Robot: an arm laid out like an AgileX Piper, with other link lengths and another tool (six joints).
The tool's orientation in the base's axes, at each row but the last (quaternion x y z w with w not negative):
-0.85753, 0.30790, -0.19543, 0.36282
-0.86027, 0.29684, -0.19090, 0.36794
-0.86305, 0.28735, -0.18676, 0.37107
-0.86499, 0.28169, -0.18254, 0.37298
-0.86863, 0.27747, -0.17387, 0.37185
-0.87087, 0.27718, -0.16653, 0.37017
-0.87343, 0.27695, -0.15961, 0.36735
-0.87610, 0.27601, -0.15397, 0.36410
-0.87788, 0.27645, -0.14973, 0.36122
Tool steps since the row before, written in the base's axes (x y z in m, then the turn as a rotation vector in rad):
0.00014, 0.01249, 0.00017, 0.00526, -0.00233, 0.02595
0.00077, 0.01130, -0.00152, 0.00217, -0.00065, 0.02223
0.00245, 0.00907, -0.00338, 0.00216, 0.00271, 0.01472
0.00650, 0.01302, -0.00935, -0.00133, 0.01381, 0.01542
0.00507, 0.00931, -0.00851, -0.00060, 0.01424, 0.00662
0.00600, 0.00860, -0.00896, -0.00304, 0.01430, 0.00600
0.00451, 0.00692, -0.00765, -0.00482, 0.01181, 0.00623
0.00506, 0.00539, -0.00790, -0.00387, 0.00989, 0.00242
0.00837, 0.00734, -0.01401, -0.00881, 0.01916, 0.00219
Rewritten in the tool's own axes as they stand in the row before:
-0.00825, -0.00701, 0.00623, 0.00832, -0.02003, -0.01537
-0.00695, -0.00540, 0.00729, 0.00450, -0.01704, -0.01374
-0.00425, -0.00342, 0.00836, 0.00154, -0.01330, -0.00704
-0.00407, -0.00262, 0.01661, -0.00801, -0.01884, -0.00331
-0.00252, -0.00077, 0.01334, -0.00854, -0.01281, 0.00313
-0.00123, -0.00047, 0.01373, -0.01056, -0.01151, 0.00237
-0.00115, -0.00006, 0.01120, -0.01046, -0.00959, -0.00002
0.00029, 0.00069, 0.01079, -0.00882, -0.00607, 0.00198
0.00147, 0.00259, 0.01765, -0.01830, -0.00948, 0.00497

